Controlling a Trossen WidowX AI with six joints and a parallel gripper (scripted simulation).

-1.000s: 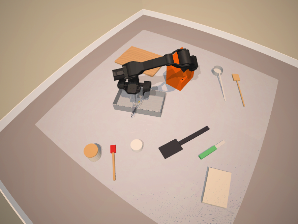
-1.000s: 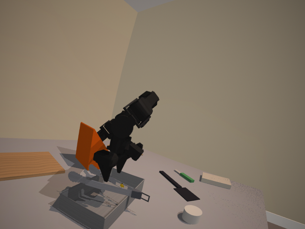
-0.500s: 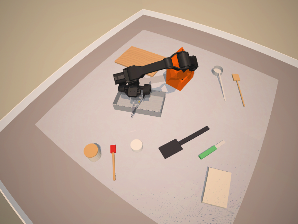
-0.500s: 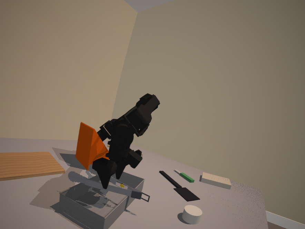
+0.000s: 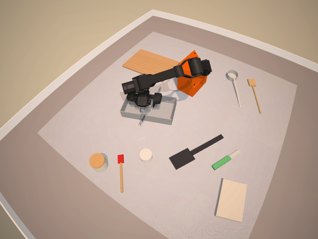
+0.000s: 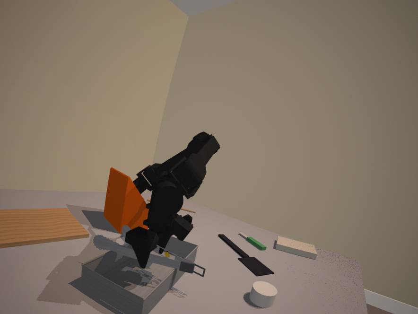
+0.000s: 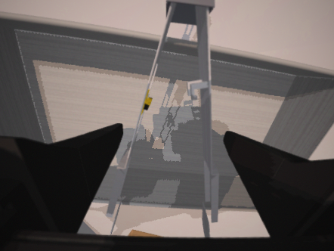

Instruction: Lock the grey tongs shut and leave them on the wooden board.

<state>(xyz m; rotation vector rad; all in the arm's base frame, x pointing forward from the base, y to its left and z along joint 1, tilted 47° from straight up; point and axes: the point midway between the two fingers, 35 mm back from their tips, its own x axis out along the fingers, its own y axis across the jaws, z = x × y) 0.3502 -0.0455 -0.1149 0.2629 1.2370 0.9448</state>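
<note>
Now: gripper tip 20 mm past the roasting tin, 20 mm above it and 10 mm to the right of it. Round my gripper tip: black turner: 380 mm to the left, 50 mm below, 50 mm ahead; white puck: 230 mm ahead, 190 mm to the left, 30 mm below; cork-lidded jar: 410 mm ahead, 30 mm to the left, 20 mm below.
</note>
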